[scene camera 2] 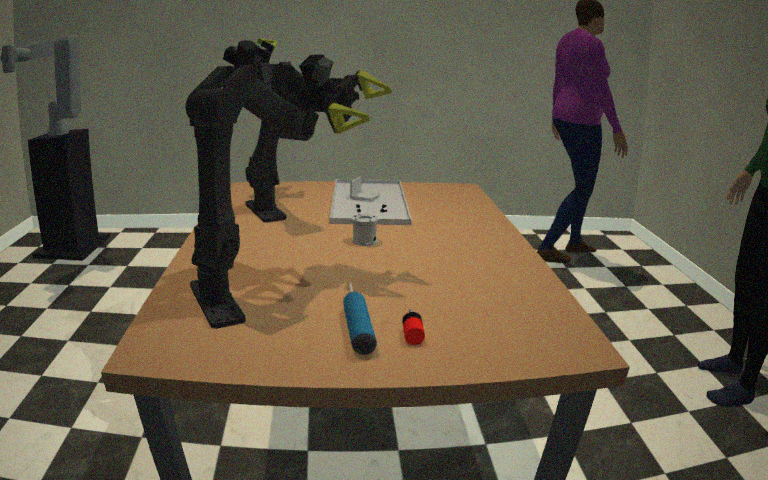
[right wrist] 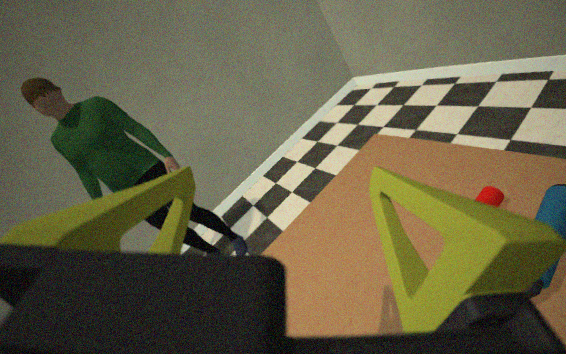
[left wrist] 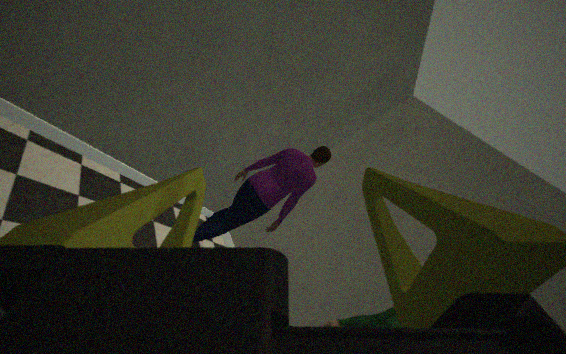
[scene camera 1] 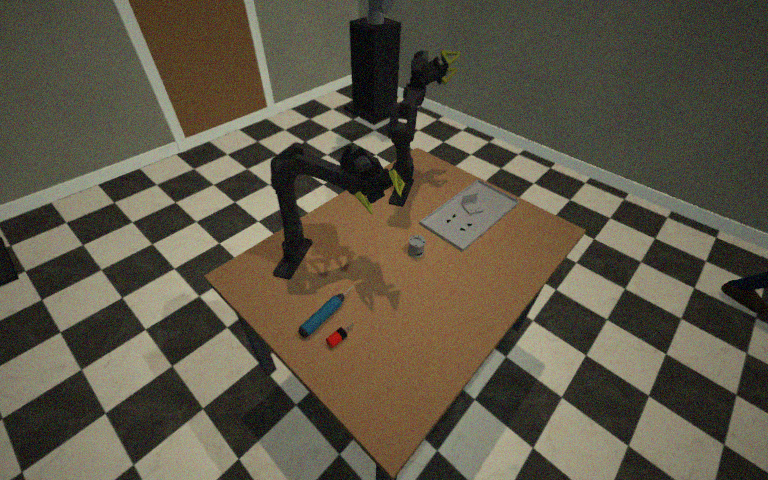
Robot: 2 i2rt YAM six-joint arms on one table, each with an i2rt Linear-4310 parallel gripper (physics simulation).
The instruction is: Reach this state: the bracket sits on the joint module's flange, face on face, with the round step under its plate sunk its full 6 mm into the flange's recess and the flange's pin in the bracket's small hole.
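Pixels of known places: left gripper, fingertip midpoint: [scene camera 2: 271, 52] [left wrist: 284, 176] [scene camera 1: 458, 61]; right gripper, fingertip midpoint: [scene camera 2: 380, 103] [right wrist: 282, 176] [scene camera 1: 385, 204]; left arm's base at its link origin: [scene camera 2: 264, 211]; right arm's base at its link origin: [scene camera 2: 215, 302] [scene camera 1: 293, 257].
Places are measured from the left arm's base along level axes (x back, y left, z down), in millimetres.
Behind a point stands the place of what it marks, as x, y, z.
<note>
The grey bracket [scene camera 1: 472, 202] @(-318, 4, -18) lies on a grey tray [scene camera 1: 469, 212] @(-315, -63, -15) at the table's far side; it also shows in scene camera 2 [scene camera 2: 360, 190] @(-327, 17, -18). The joint module [scene camera 1: 416, 246] @(-152, -370, -60), a short grey cylinder, stands upright on the table just in front of the tray [scene camera 2: 364, 230] @(-133, -364, -38). My right gripper [scene camera 1: 380, 192] @(-69, -528, -366) [scene camera 2: 377, 102] @(-69, -528, -366) is open and empty, high above the table and well short of the module. My left gripper [scene camera 1: 451, 65] @(-128, 326, -470) [scene camera 2: 267, 43] @(-128, 326, -470) is open and empty, raised high at the far edge and pointing away from the table. Both wrist views show only open yellow fingers [left wrist: 281, 175] @(-128, 326, -470) [right wrist: 281, 172] @(-69, -528, -366).
Small dark screws [scene camera 2: 370, 208] @(-285, -122, -4) lie on the tray. A blue screwdriver [scene camera 1: 321, 314] @(71, -734, -40) and a red cylinder [scene camera 1: 336, 337] @(-3, -791, -32) lie near the table's front. A black pillar [scene camera 1: 374, 67] stands behind the table. A person in purple [scene camera 2: 582, 124] walks beside it; another in green [right wrist: 127, 158] shows in the right wrist view.
</note>
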